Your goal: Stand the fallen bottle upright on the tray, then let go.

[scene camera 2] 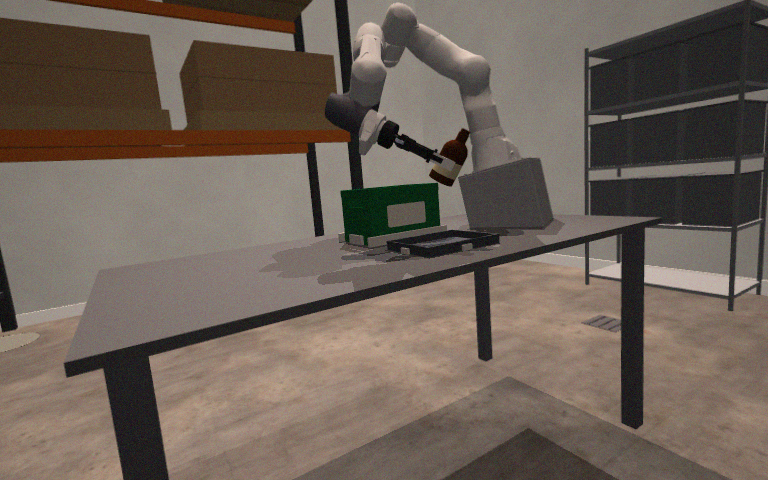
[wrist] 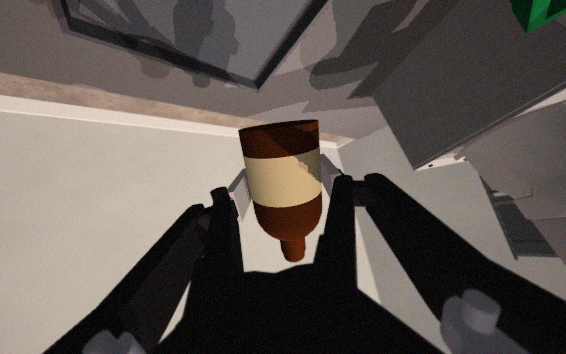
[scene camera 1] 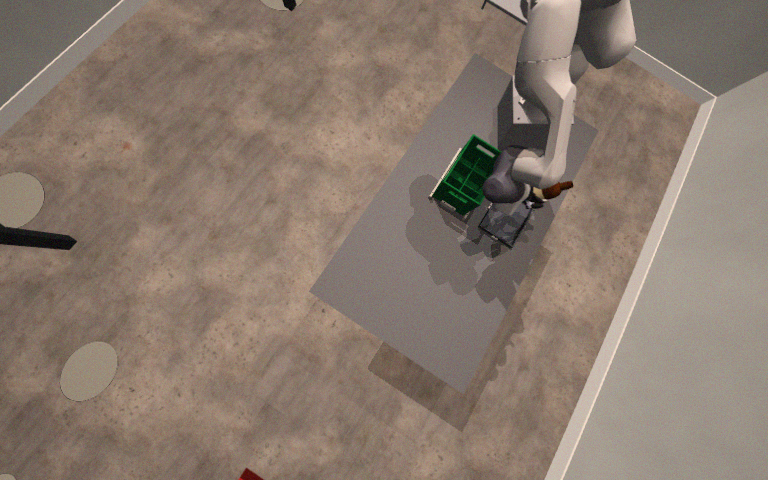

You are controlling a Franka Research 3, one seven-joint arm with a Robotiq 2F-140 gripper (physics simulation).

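Note:
The brown bottle [scene camera 1: 552, 191] [scene camera 2: 453, 151] [wrist: 286, 182] with a cream label is held in the air, its neck up and leaning toward the robot base in the second scene view. My gripper [scene camera 2: 447, 163] [wrist: 284, 172] is shut on the bottle around its label, one finger pad on each side. The bottle's base points down and toward the gripper's side, clear of the table. The shallow black tray [scene camera 1: 496, 240] [scene camera 2: 416, 248] [wrist: 150, 50] lies flat on the table, below the bottle. In the first scene view the arm hides part of the tray and most of the gripper.
A green divided crate [scene camera 1: 449, 195] [scene camera 2: 368, 212] [wrist: 536, 17] stands beside the tray on the table [scene camera 1: 385, 254] [scene camera 2: 186, 288]. The grey block [scene camera 2: 504, 195] under the robot base stands behind the tray. Shelf racks stand by the walls.

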